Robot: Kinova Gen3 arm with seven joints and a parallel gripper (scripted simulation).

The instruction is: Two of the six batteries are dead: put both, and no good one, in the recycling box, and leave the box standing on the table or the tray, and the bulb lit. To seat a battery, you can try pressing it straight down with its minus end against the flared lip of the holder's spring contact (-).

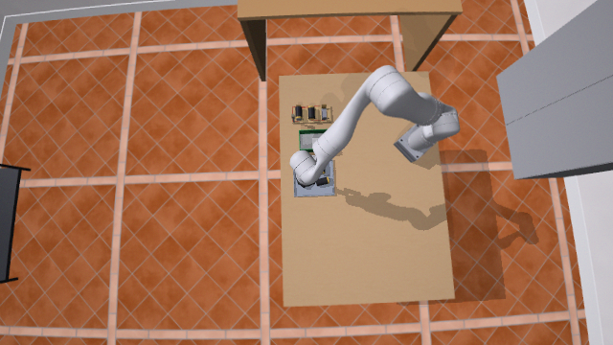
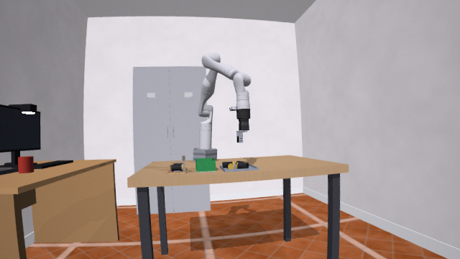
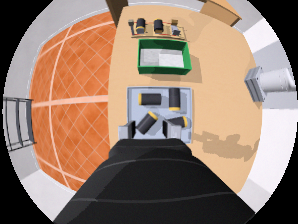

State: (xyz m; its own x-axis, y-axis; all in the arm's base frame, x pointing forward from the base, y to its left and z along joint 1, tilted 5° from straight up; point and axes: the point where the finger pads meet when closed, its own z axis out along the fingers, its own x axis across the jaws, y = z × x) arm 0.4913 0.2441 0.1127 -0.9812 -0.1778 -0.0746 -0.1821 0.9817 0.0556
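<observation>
The grey tray is 16 cm below my hand, 3 cm behind it and 1 cm to the right of it. Also, from my hand: green recycling box (20 cm to the right, 15 cm below, 1 cm behind).
</observation>
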